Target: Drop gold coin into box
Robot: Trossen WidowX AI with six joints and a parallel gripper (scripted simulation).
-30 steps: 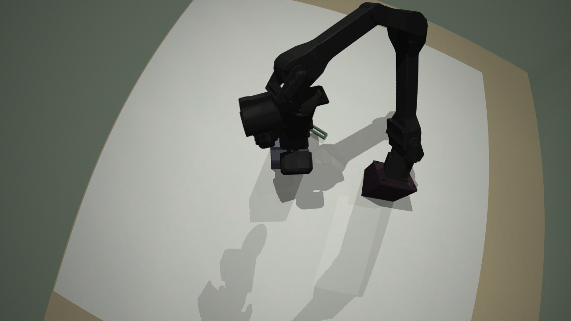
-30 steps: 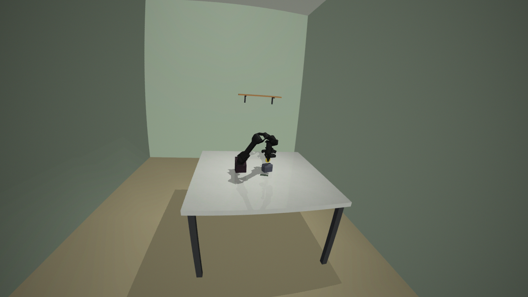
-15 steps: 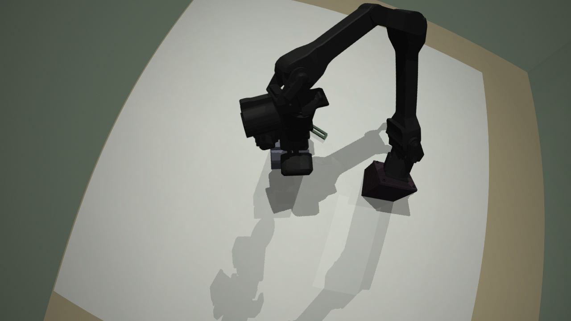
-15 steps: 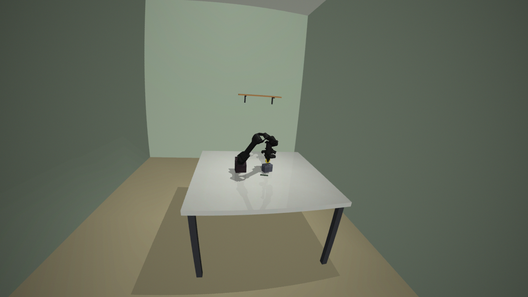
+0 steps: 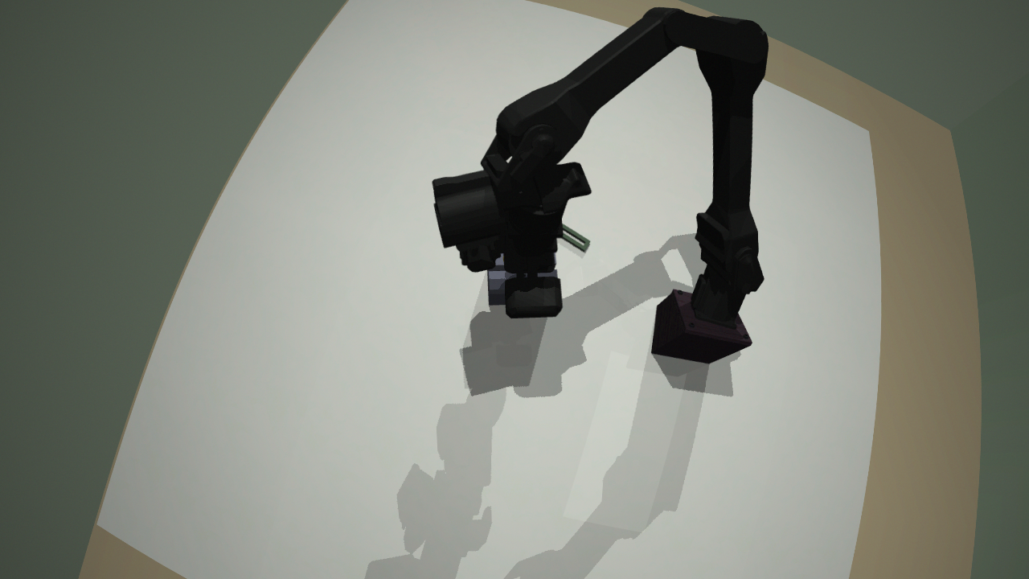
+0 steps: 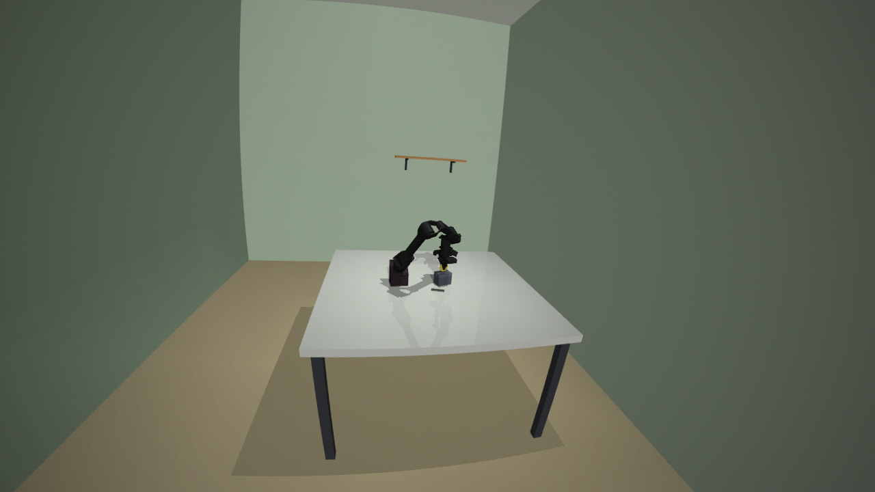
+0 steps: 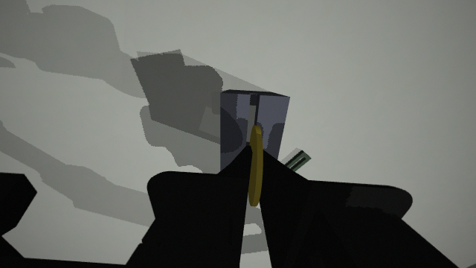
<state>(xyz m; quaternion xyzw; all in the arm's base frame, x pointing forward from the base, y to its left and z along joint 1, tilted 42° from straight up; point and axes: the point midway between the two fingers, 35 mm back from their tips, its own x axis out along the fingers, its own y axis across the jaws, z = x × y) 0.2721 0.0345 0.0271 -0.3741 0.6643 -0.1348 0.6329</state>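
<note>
My gripper tip is now 2 cm below the gold coin.
</note>
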